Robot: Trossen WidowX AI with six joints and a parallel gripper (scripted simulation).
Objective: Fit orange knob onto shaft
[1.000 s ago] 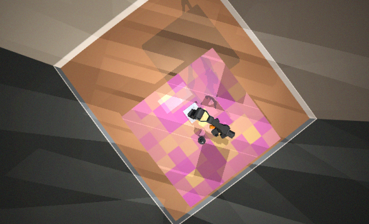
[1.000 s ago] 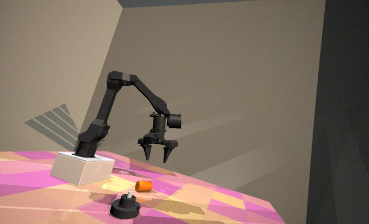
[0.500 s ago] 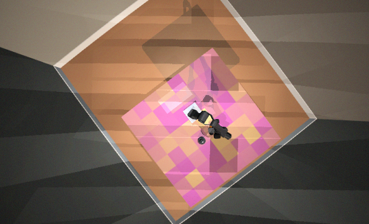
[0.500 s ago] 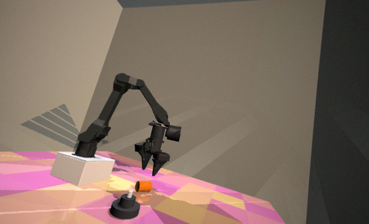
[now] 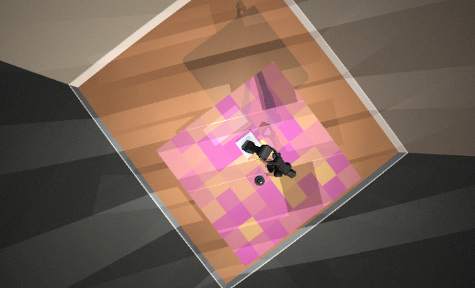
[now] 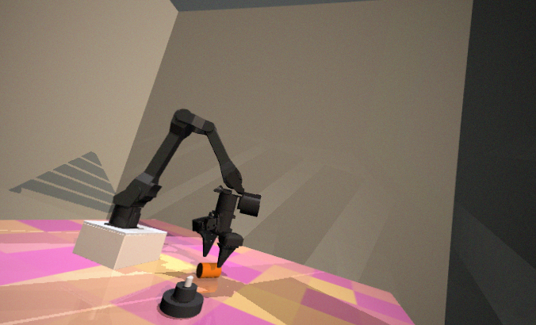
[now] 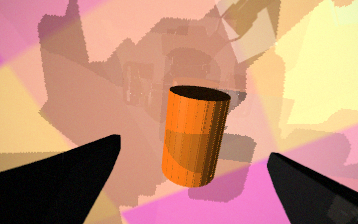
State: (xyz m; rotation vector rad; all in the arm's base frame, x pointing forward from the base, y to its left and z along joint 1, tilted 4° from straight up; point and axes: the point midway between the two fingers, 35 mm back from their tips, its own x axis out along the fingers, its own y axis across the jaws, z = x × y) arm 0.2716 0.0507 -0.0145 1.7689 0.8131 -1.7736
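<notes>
Right now my gripper tip is 1 cm past the orange knob, 1 cm to the left of it and 2 cm above it. From my gripper tip the other things lie so: dark round pedestal (1 cm ahead, 19 cm to the right, 1 cm below).
</notes>
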